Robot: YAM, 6 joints.
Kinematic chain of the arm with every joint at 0, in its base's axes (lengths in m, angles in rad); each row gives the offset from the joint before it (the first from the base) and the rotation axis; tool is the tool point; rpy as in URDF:
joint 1: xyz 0 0 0.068 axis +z
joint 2: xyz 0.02 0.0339 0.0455 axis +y
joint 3: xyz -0.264 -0.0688 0 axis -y
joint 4: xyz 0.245 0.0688 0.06 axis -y
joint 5: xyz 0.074 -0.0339 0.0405 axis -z
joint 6: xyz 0.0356 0 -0.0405 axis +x
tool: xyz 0 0 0 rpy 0 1.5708 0
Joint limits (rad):
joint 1: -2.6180..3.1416
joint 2: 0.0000..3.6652
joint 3: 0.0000..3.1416
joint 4: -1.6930..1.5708
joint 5: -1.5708..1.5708
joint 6: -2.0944..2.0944
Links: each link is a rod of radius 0.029 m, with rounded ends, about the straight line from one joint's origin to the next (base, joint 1, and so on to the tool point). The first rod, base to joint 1, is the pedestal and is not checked.
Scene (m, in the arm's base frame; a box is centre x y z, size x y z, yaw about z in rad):
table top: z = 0
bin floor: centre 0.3 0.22 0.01 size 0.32 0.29 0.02 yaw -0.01
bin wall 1: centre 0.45 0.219 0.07 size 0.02 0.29 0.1 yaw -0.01
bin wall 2: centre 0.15 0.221 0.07 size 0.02 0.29 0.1 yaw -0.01
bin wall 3: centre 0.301 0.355 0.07 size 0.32 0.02 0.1 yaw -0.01
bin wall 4: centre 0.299 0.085 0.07 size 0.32 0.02 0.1 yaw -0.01
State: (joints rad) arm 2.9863 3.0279 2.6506 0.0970 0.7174 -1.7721
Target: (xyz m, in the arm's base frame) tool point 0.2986 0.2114 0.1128
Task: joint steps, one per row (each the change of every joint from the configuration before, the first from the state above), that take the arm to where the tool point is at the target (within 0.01 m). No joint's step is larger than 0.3 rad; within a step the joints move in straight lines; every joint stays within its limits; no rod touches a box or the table.
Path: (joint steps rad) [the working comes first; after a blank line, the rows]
Joints at the target: 0.6941 2.0758 1.2636 -0.7067 0.9289 -1.7721
Straight joint move there: touches bin wall 3.

1: -0.2864 -0.1542 -0.1602 -0.1034 0.0292 0.0000
2: -0.2863 -0.1542 -0.1601 -0.1033 0.0291 0.0000
3: -0.2864 -0.1543 -0.1602 -0.1034 0.0292 0.0000
4: -0.2864 -0.1542 -0.1601 -0.1033 0.0292 0.0000
5: -0.2864 -0.1542 -0.1602 -0.1034 0.0291 0.0000
6: -0.2863 -0.1542 -0.1601 -0.1034 0.0292 0.0000
7: -0.2864 -0.1542 -0.1602 -0.1033 0.0292 0.0000
8: -0.2864 -0.1542 -0.1601 -0.1034 0.0291 0.0000
9: -0.0012 0.2816 -0.1058 0.0232 -0.0218 0.0000

